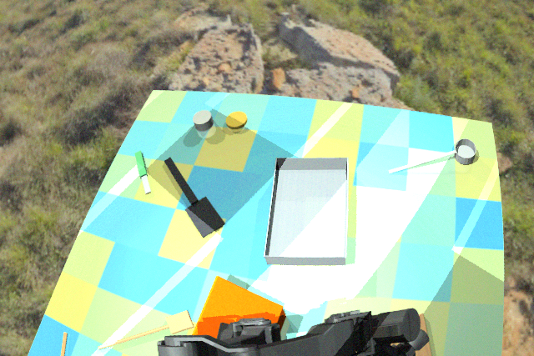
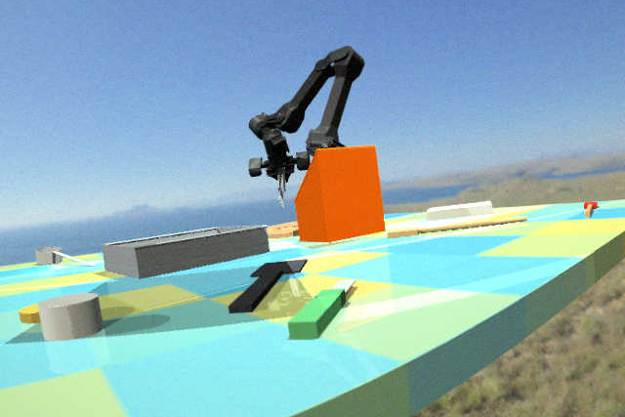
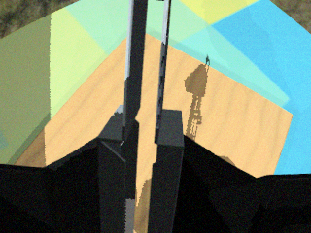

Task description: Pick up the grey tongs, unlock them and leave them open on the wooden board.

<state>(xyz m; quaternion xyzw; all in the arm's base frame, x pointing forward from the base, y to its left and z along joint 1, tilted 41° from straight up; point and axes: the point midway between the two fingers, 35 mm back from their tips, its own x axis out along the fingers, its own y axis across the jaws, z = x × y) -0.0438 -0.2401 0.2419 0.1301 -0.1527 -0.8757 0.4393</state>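
Now: gripper tip 15 cm above the wooden board. Round my gripper tip: dark spatula 62 cm to the left, 49 cm ahead, 16 cm below; then grey roasting tin 47 cm ahead, 28 cm to the left, 13 cm below; then yellow disc 79 cm ahead, 56 cm to the left, 15 cm below.
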